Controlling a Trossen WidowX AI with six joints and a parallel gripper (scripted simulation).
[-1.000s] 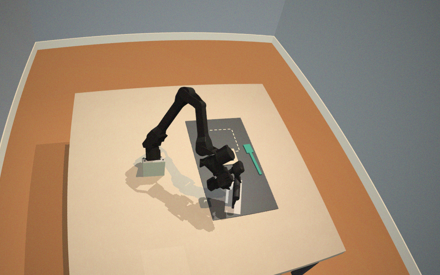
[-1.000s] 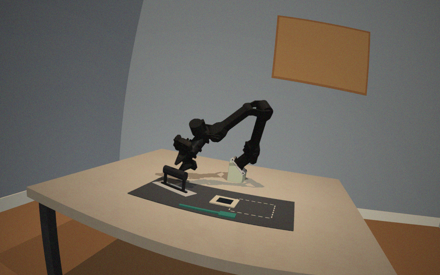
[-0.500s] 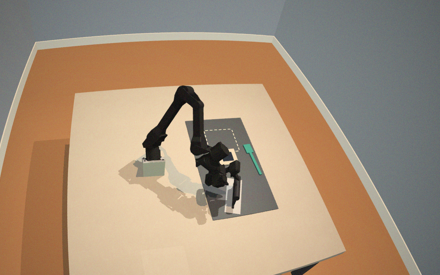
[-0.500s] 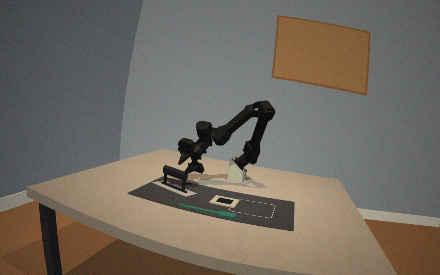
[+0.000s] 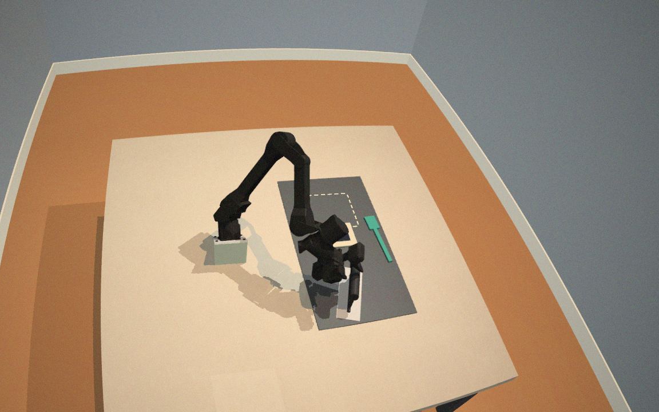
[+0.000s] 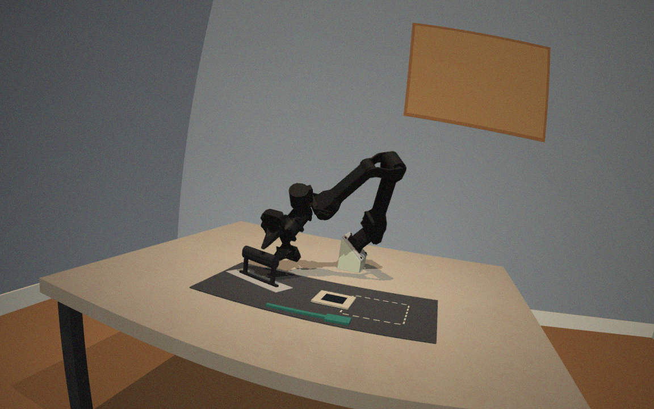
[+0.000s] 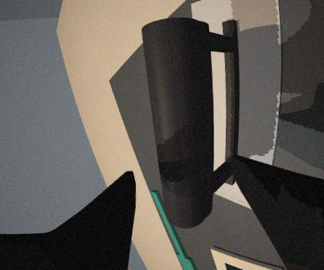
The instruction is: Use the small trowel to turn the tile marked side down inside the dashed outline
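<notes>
Right now the dark mat is 4 cm ahead of my gripper tip, 18 cm to the left of it and 10 cm below it. From my gripper tip the other things lie so: green trowel (18 cm ahead, 20 cm to the left, 7 cm below); then cream tile (4 cm ahead, 21 cm to the left, 7 cm below).
</notes>
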